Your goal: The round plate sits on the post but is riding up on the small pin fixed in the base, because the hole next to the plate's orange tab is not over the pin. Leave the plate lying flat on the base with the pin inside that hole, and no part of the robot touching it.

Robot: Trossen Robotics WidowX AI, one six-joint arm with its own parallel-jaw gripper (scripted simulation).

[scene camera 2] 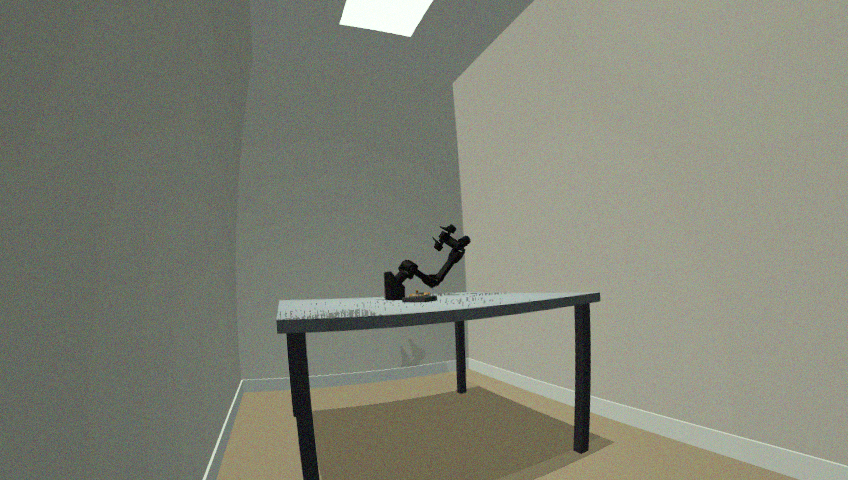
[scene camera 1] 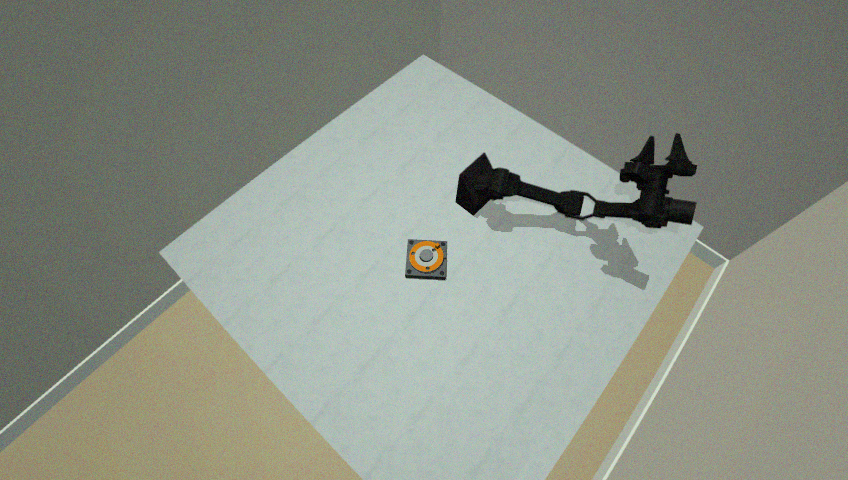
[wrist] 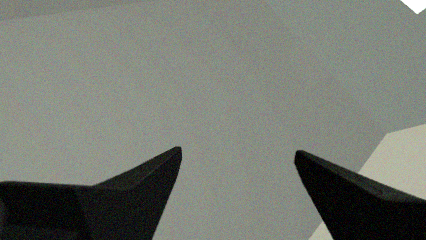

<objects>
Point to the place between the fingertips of the gripper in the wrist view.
237, 154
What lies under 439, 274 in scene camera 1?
A square base.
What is the gripper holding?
Nothing.
</objects>
